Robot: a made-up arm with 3 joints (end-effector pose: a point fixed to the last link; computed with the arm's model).
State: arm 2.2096 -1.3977 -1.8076
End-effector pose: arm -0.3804 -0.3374 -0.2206 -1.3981 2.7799 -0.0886
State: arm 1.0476 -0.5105 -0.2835
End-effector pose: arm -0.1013 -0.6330 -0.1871 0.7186 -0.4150 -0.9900
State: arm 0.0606 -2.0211 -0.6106
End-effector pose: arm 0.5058 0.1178 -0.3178 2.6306 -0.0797 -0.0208
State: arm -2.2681 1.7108 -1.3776
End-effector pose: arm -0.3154 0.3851 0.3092 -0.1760 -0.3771 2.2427
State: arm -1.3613 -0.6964 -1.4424
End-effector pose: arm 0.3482 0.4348 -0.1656 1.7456 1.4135 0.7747
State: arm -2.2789 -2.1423 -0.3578
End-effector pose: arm -0.4702 0.2526 -0.3245 1.1516 2.5022 0.8313
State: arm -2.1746 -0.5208 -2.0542
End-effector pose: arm -0.0648 0.5599 -0.0505 1.2969 2.4700 0.7191
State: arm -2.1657 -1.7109 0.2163
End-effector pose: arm -0.2644 0.4220 -0.4446 0.8278 1.5596 1.6833
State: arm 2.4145 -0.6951 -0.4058
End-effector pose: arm -0.6008 -0.0735 -0.2488 0.4930 -1.2958 -2.1113
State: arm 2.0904 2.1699 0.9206
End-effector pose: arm 0.0479 -0.6008 0.3354 -1.5630 2.6947 -0.0689
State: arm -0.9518 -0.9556 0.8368
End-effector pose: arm 0.6232 0.1671 -0.2965 0.1097 0.0565 0.9506
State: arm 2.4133 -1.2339 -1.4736
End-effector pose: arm -0.4551 -0.2374 -0.2450 1.0423 -2.7347 -0.6030
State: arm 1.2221 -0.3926 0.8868
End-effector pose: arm -0.3217 -0.6465 -0.0417 -0.4306 0.3017 -1.1958
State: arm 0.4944 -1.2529 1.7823
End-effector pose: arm 0.2632 -0.5606 -0.2982 -0.5185 0.1308 -0.4827
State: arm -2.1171 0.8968 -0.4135
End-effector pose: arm -0.0032 0.5805 0.3329 -0.2867 -0.5098 2.0685
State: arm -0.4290 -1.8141 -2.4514
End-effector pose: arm 0.4863 0.1335 -0.2201 -1.9818 -0.4317 0.2719
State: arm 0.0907 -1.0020 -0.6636
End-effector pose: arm 0.4755 -0.2668 -0.3097 1.6643 -0.0755 -0.0687
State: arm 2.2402 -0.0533 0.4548
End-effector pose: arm -0.7110 -0.0720 0.0696 -0.2170 0.4485 -2.2040
